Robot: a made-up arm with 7 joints.
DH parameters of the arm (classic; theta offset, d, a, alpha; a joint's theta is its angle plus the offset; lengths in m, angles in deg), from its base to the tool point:
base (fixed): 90 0.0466 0 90
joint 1: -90 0.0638 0.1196 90
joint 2: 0 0.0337 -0.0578 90
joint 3: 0 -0.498 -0.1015 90
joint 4: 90 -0.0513 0.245 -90
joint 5: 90 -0.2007 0.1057 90
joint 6: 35.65 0 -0.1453 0
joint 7: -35.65 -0.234 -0.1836 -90
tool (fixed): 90 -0.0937 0 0
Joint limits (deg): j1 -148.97..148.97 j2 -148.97..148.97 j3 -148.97..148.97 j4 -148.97..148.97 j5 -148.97..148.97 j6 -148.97..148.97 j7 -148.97..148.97
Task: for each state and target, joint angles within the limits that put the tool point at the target. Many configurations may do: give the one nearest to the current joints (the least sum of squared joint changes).
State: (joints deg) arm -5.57 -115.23 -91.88 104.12 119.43 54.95 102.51
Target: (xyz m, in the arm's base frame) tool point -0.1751 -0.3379 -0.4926
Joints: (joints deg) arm 10.25 -148.97 -118.83 120.65 119.07 71.50 127.24
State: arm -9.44 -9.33 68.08 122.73 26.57 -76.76 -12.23
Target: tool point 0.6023 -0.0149 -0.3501
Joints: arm -18.85 -22.30 73.15 125.08 21.99 -76.08 -12.01
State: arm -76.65 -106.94 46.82 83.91 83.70 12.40 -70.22
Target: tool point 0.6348 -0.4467 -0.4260
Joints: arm -75.96 -89.04 25.37 107.18 104.44 9.27 -62.89
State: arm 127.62 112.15 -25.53 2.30 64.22 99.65 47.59
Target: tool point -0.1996 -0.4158 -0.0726
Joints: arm 126.42 131.57 -29.11 24.11 73.96 98.35 52.44
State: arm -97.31 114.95 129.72 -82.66 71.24 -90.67 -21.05
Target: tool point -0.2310 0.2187 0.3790
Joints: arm -90.09 121.63 134.52 -91.52 80.99 -74.13 -10.84
